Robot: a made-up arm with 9 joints. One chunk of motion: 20 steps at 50 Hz.
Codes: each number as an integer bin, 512 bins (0 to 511) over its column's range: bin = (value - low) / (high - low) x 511, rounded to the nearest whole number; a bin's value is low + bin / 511 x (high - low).
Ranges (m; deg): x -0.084..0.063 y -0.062..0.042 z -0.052..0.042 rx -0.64..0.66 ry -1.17..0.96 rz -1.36..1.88
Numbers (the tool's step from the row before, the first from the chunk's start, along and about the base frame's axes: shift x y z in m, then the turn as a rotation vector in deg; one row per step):
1: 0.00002 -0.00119 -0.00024 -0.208 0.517 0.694
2: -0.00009 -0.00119 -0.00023 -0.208 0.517 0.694
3: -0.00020 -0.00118 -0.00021 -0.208 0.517 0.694
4: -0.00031 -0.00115 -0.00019 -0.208 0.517 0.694
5: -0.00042 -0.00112 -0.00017 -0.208 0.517 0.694
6: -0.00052 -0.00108 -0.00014 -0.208 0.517 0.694
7: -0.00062 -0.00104 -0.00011 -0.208 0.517 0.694
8: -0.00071 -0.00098 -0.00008 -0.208 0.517 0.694
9: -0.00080 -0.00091 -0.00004 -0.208 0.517 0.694
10: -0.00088 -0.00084 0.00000 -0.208 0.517 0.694
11: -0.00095 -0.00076 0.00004 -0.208 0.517 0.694
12: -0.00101 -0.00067 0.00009 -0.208 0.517 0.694
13: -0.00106 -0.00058 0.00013 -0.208 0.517 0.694
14: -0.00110 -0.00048 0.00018 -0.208 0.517 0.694
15: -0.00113 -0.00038 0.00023 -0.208 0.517 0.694
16: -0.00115 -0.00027 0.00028 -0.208 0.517 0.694
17: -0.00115 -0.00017 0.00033 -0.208 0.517 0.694
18: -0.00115 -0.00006 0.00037 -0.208 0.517 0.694
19: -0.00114 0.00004 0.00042 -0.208 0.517 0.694
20: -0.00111 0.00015 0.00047 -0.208 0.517 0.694
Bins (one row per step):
1: 292 299 281 170 405 324
2: 292 299 281 170 405 324
3: 291 299 282 170 405 324
4: 291 299 282 170 405 324
5: 291 299 282 170 405 324
6: 290 299 282 170 405 324
7: 290 300 282 170 405 324
8: 290 300 282 170 405 324
9: 289 300 282 170 405 324
10: 289 301 283 170 405 324
11: 289 301 283 170 405 324
12: 288 301 283 170 405 324
13: 288 302 283 170 405 324
14: 288 302 284 170 405 324
15: 288 303 284 170 405 324
16: 288 303 284 170 405 324
17: 288 304 284 170 405 324
18: 288 304 285 170 405 324
19: 288 305 285 170 405 324
20: 288 305 285 170 405 324

